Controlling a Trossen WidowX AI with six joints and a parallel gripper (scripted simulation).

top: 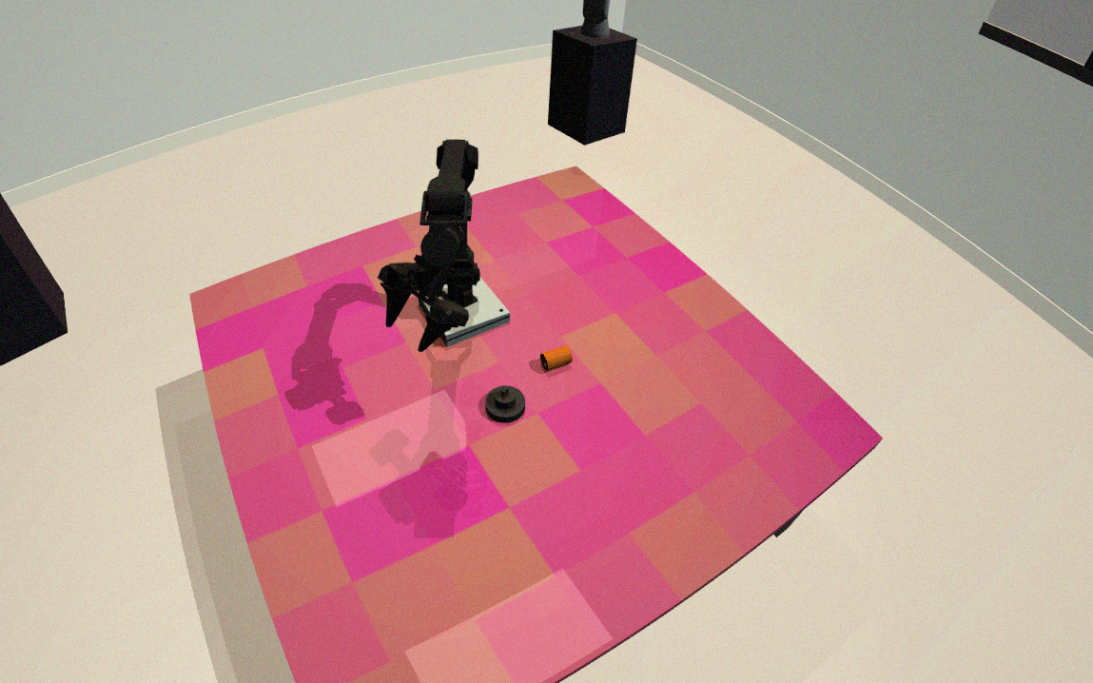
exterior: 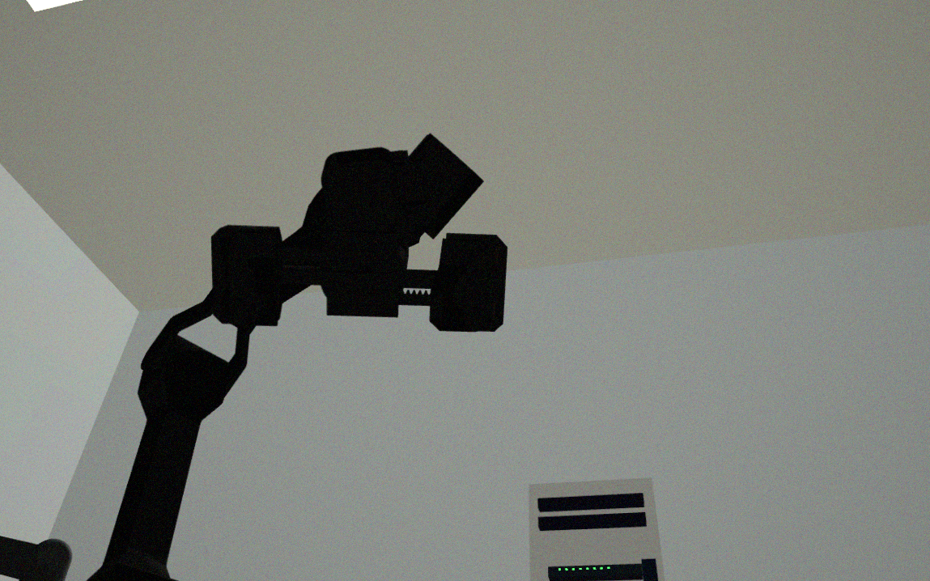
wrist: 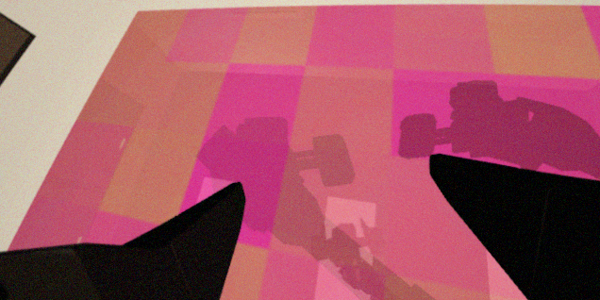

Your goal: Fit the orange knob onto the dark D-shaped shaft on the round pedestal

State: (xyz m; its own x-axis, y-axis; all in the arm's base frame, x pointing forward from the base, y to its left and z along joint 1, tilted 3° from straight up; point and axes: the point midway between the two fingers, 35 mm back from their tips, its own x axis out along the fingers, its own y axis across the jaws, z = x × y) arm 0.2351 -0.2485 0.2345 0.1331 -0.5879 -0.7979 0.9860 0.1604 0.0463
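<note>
Right now the orange knob is 4 cm ahead of my gripper tip, 33 cm to the left of it and 24 cm below it. From my gripper tip the other things lie so: round dark pedestal: 7 cm ahead, 17 cm to the left, 23 cm below.
</note>
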